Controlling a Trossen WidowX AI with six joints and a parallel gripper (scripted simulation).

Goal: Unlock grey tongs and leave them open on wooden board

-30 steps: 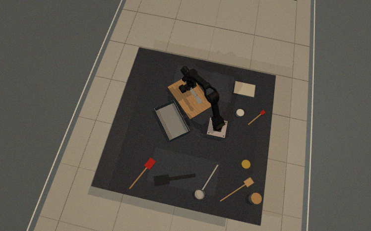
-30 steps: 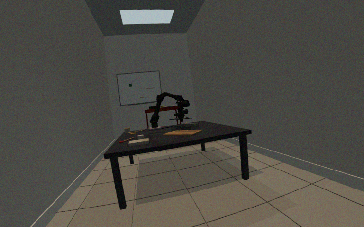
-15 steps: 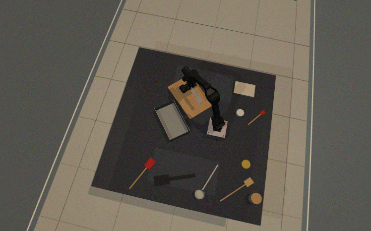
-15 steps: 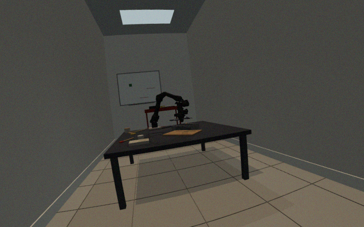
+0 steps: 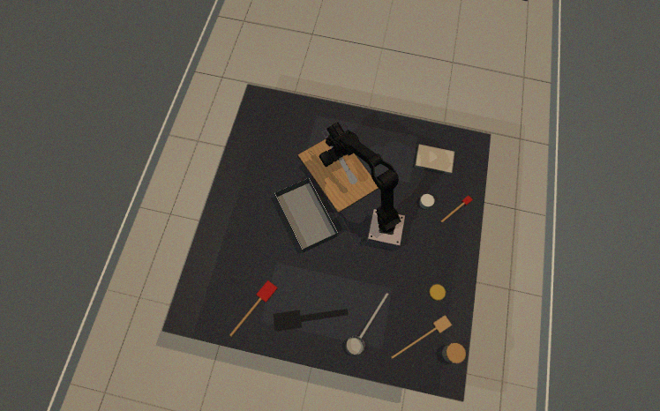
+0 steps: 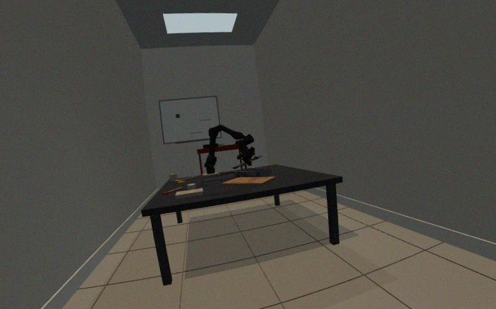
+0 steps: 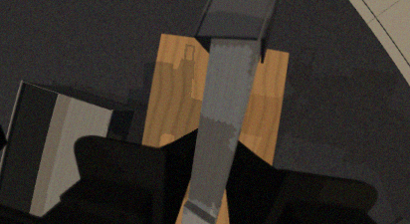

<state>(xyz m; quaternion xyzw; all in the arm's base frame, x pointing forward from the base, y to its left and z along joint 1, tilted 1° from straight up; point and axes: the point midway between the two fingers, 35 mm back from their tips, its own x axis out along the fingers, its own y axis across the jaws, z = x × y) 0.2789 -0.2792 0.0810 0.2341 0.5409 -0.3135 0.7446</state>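
Now: the wooden board 12 cm below my gripper tip, 2 cm to the left of it and 2 cm behind it. From my gripper tip the other things lie so: white disc: 46 cm behind, 11 cm below, 10 cm to the left; then cream block: 48 cm behind, 13 cm to the right, 12 cm below; then roasting tin: 28 cm to the left, 10 cm below, 9 cm ahead.
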